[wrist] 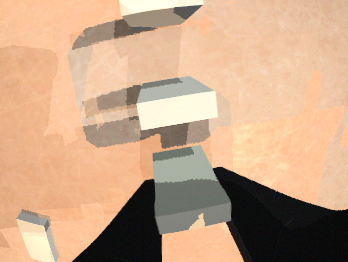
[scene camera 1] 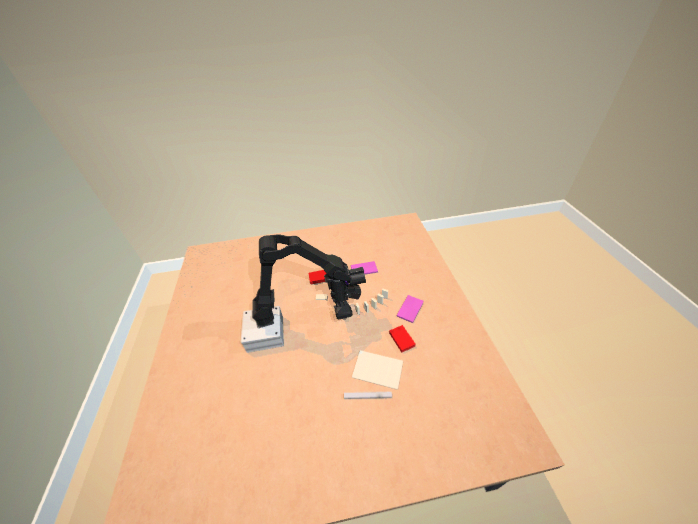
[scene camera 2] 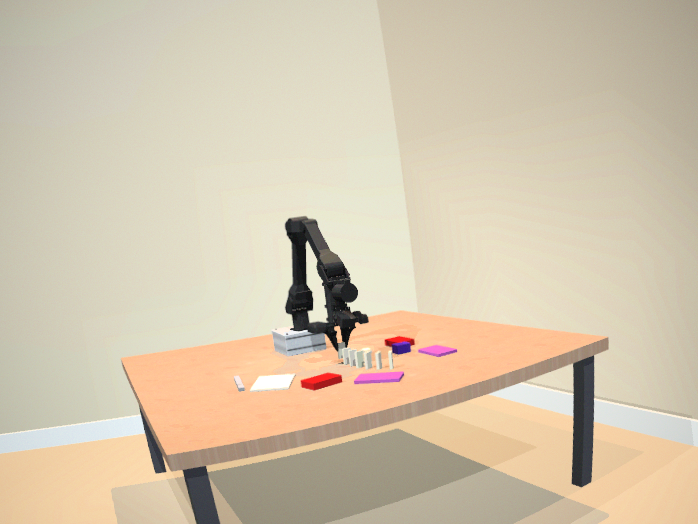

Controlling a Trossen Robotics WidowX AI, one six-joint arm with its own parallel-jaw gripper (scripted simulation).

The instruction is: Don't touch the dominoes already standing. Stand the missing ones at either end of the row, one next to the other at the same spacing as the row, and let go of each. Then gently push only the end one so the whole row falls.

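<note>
My gripper [scene camera 2: 341,350], [wrist: 184,182] is visible. A cream sheet [scene camera 1: 373,368] is visible as well; in the wrist view the sheet is out of frame.
</note>
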